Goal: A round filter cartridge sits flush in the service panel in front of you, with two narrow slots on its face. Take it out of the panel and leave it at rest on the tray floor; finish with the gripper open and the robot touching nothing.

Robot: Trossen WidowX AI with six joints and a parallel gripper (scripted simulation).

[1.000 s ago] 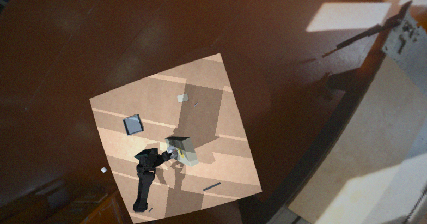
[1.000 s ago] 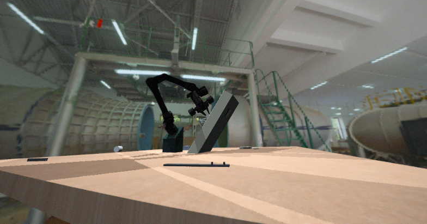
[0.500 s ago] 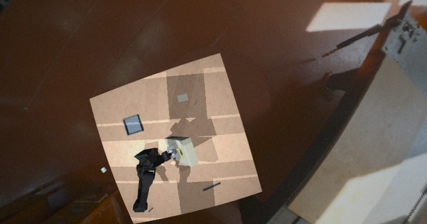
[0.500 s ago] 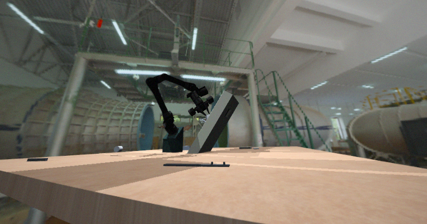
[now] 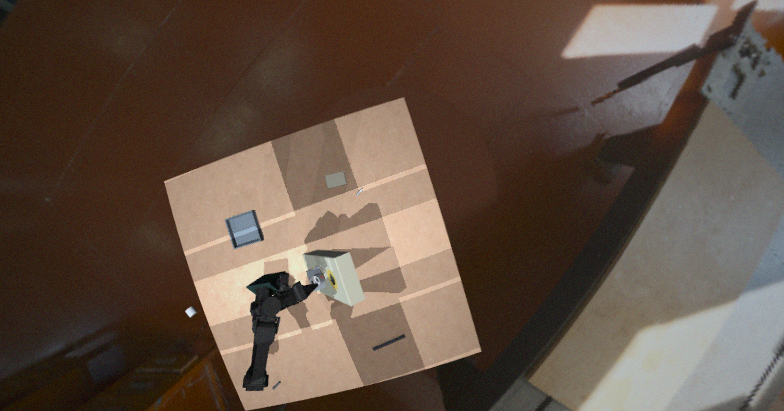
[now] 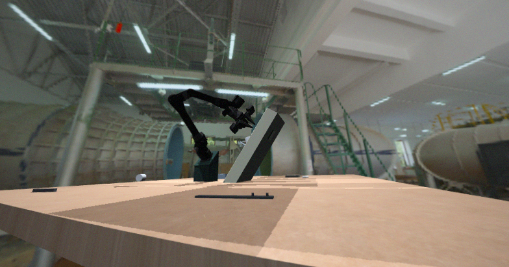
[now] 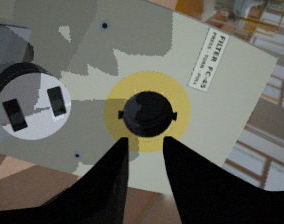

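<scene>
Now: the round grey filter cartridge 3 cm behind my gripper tip and 8 cm below it. Round my gripper tip: grey bracket 4 cm behind, 13 cm below; then pin 22 cm ahead, 28 cm to the left, 28 cm below; then grey service panel 2 cm ahead, 11 cm below.
</scene>
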